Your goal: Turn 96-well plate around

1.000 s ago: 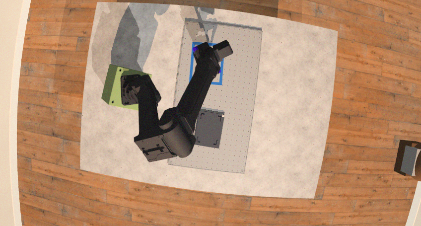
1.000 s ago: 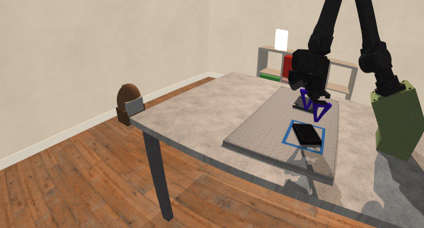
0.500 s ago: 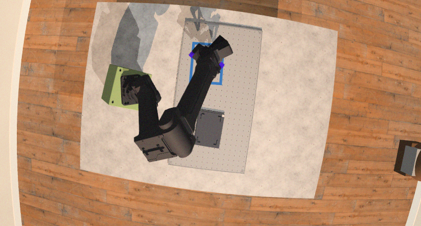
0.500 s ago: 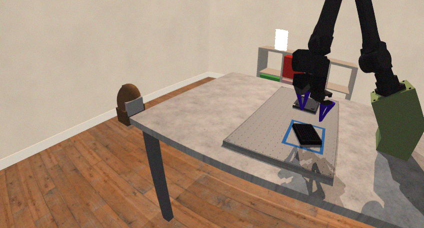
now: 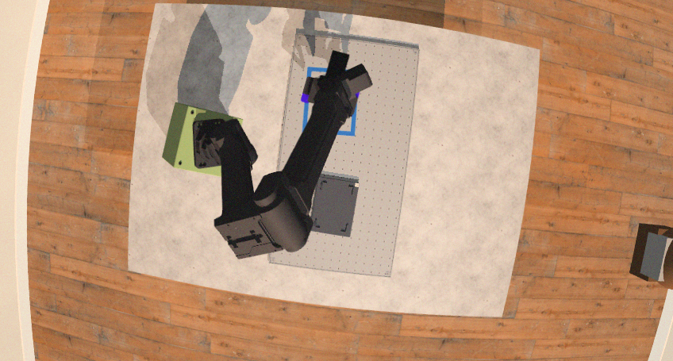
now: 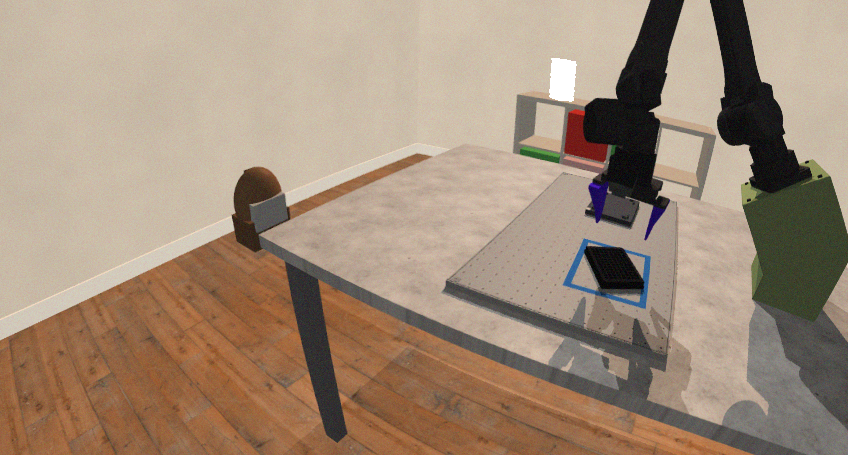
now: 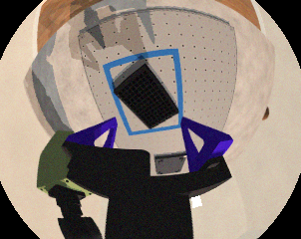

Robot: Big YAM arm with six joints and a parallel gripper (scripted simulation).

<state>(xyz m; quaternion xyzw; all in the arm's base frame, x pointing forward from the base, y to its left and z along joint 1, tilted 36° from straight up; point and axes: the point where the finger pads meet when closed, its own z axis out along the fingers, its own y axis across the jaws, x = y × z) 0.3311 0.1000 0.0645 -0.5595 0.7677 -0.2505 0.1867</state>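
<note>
Now: the black 96-well plate 80 mm below my hand. Round my hand: grey plate nest N1: 310 mm to the right, 80 mm below, 30 mm behind.
</note>
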